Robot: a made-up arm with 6 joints.
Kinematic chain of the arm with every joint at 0, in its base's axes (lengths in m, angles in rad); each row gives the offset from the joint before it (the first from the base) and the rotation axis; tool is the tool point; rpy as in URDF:
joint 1: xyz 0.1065 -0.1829 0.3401 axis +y
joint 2: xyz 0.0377 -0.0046 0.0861 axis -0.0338 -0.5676 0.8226
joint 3: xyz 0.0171 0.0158 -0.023 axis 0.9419 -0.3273 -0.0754
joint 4: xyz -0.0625 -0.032 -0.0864 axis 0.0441 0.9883 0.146
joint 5: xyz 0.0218 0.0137 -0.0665 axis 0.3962 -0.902 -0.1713
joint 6: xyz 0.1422 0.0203 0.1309 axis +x
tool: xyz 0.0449 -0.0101 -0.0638 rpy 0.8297 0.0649 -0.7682
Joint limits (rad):
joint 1: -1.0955..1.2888
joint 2: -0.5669..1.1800
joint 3: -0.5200..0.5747
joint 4: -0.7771..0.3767
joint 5: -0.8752..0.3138
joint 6: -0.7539..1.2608
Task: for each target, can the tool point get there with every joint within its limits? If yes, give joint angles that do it. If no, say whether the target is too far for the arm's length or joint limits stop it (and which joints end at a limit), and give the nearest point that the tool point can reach.
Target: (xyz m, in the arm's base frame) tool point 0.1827 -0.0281 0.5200
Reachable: yes | joints -0.7598 0.9673 0.3174 -0.1110 -0.2248 -0.3044
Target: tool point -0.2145 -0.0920 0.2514
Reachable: no: joint limits stop it (at a limit: joint 1, joint 2, joint 4, joint 5, joint 6) | nearest point -0.1355 -0.1209 0.2519 | short by 0.084 m
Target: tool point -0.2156 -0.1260 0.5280
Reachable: no: joint limits stop it (at a limit: joint 1, joint 3, joint 4, joint 6) | nearest point -0.0573 -0.1055 0.4572 | short by 0.175 m
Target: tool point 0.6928 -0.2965 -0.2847
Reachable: no: too far | nearest point 0.3218 -0.1772 0.1106 | short by 0.555 m
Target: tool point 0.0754 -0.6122 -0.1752
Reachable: no: too far | nearest point 0.0916 -0.2967 0.0933 | short by 0.415 m
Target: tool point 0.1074 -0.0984 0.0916
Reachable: yes | joints 0.8092 -0.0921 0.1438 0.1529 -0.6646 0.5129
